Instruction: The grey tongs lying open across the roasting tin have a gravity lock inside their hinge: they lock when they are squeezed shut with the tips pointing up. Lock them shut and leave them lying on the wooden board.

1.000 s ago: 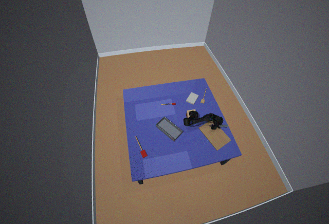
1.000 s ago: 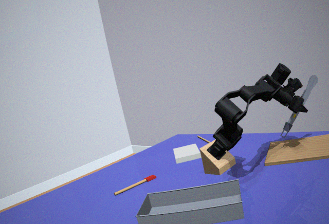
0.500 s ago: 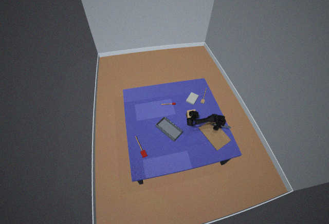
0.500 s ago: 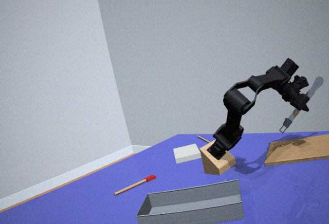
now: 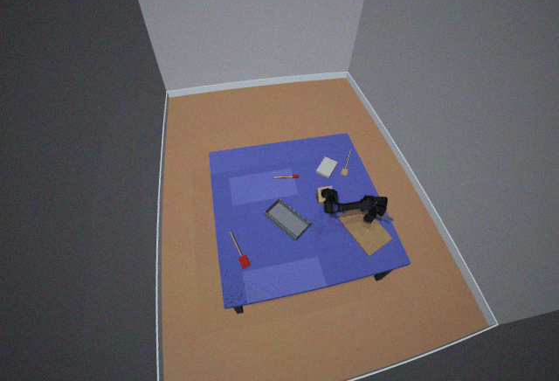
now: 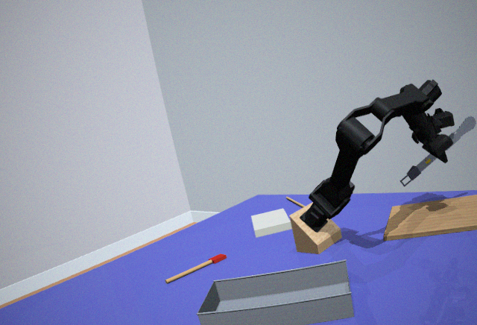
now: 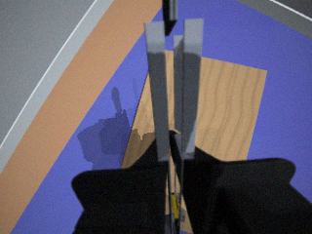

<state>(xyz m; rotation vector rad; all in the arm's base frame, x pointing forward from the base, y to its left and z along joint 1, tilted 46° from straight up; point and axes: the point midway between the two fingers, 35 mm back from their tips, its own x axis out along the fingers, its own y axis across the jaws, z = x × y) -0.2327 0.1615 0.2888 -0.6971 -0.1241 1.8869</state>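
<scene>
Right now my gripper tip is 14 cm above the wooden board and 4 cm short of it. The rest, counted from my gripper tip: grey roasting tin: 57 cm ahead, 22 cm to the right, 12 cm below; then red spatula: 95 cm ahead, 14 cm below, 7 cm to the right; then block: 60 cm to the right, 14 cm below, 10 cm ahead.
</scene>
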